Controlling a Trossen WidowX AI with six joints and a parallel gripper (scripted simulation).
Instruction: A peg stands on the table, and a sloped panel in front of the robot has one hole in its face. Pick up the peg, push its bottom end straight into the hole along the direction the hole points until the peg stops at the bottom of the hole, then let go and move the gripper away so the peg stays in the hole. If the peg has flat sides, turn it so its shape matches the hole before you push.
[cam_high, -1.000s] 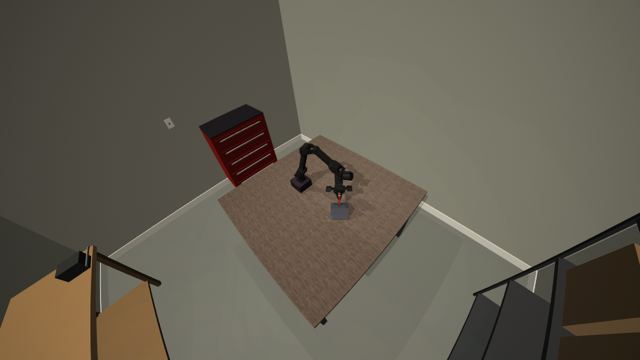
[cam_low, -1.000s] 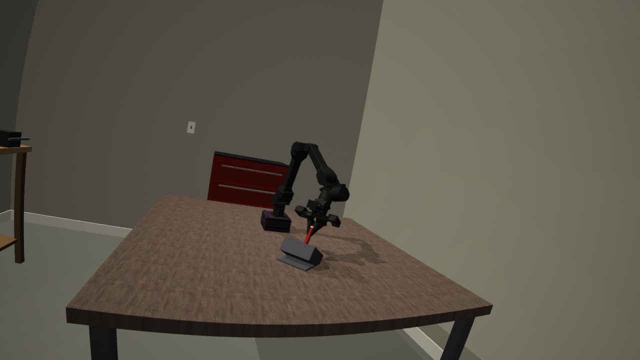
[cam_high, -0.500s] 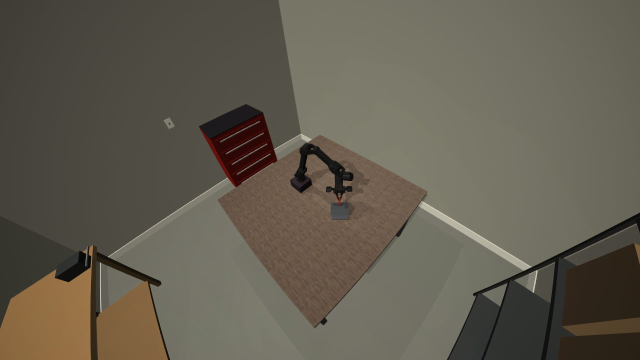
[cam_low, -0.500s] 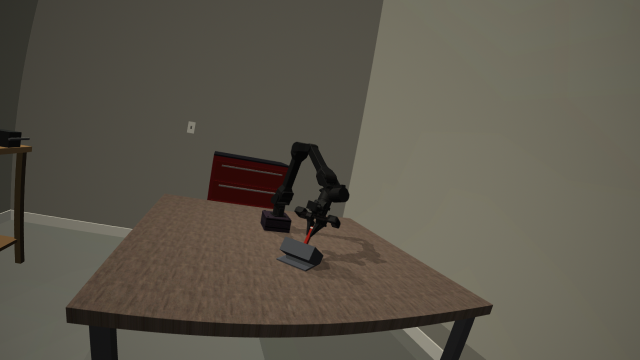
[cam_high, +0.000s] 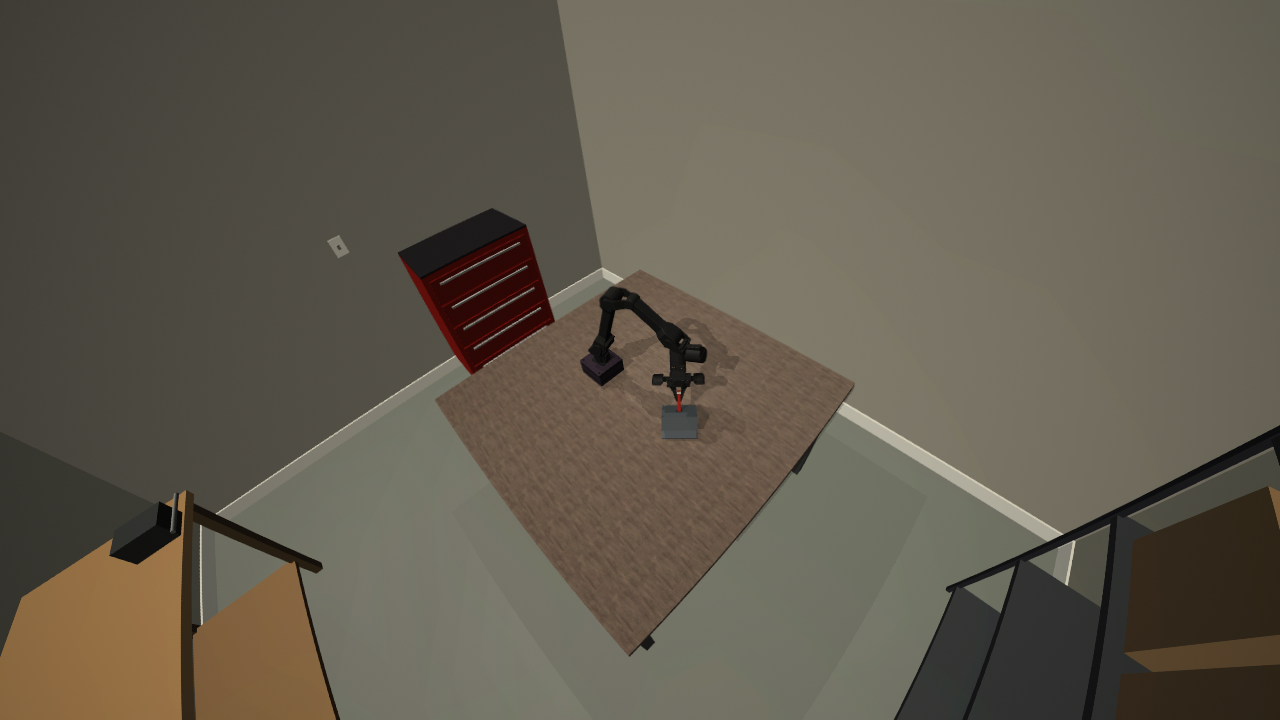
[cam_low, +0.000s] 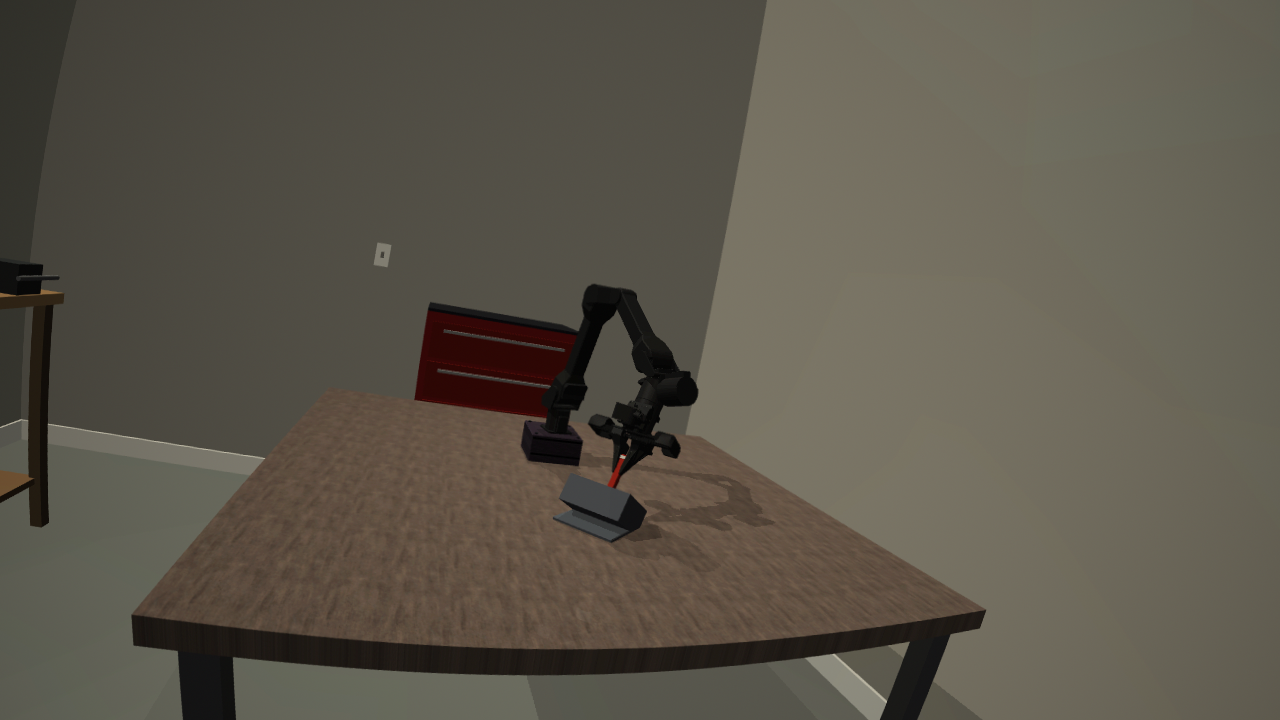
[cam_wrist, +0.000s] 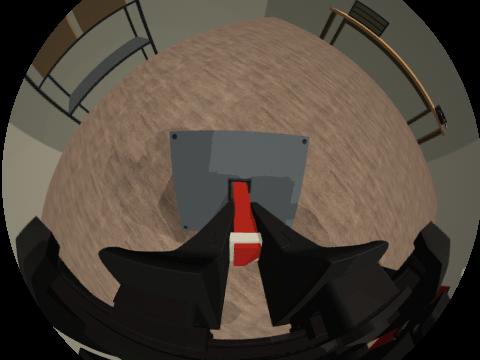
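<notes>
Now: the grey sloped panel 60 mm below my gripper tip, 30 mm to the right of it and 20 mm ahead of it. The rest, counted from my gripper tip: red peg: 10 mm to the left, 10 mm behind, 10 mm above.
</notes>
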